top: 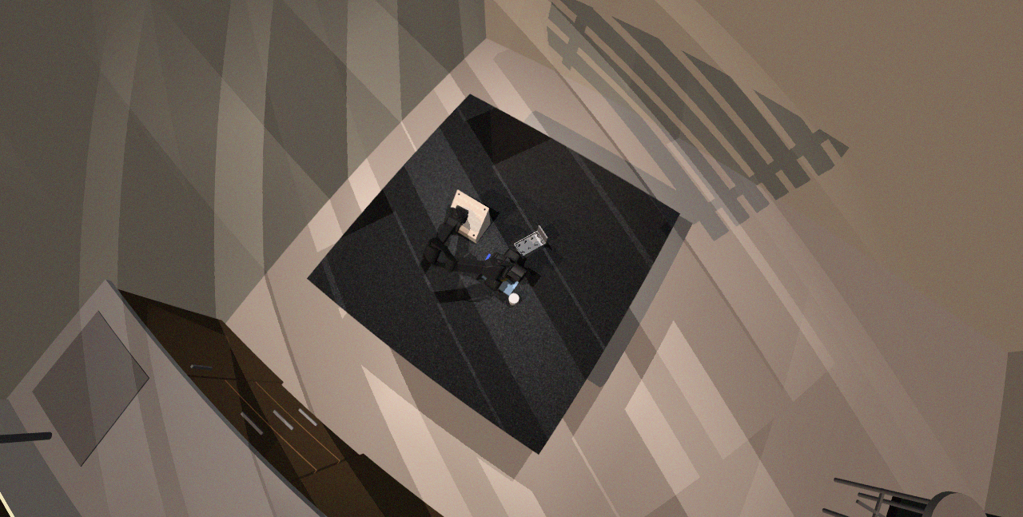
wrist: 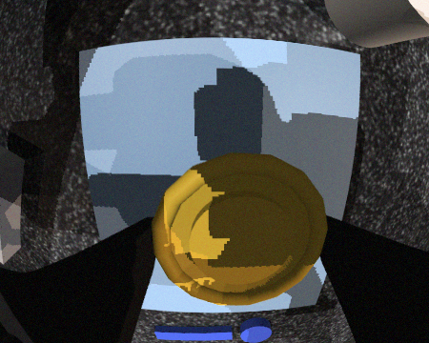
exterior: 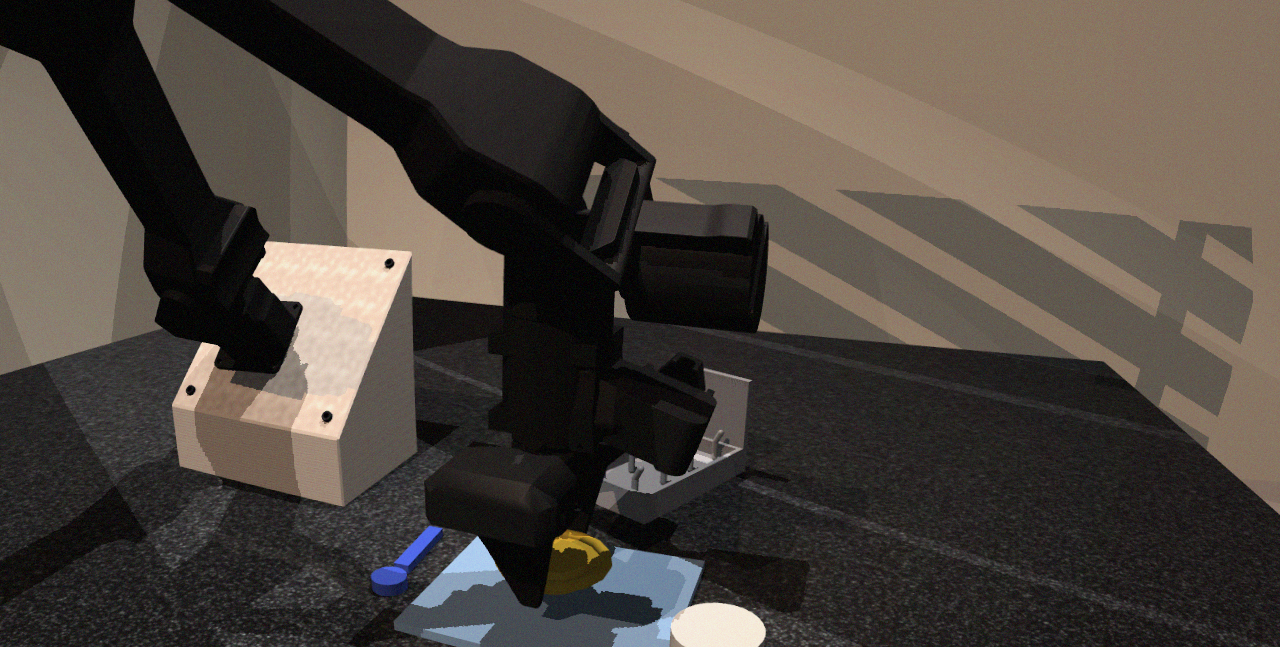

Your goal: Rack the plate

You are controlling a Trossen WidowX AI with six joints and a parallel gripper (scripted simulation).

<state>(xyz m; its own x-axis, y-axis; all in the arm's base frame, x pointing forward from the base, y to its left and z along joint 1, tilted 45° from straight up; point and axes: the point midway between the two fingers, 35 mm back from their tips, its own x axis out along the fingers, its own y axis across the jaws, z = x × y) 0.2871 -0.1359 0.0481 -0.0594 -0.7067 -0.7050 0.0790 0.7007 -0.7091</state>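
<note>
Right now the light blue mat is 10 mm to the left of my gripper tip and 20 mm below it. Round my gripper tip: blue spoon: 100 mm behind, 10 mm to the left, 20 mm below; cream cup: 100 mm ahead, 70 mm to the right; yellow plate: 10 mm above.
</note>
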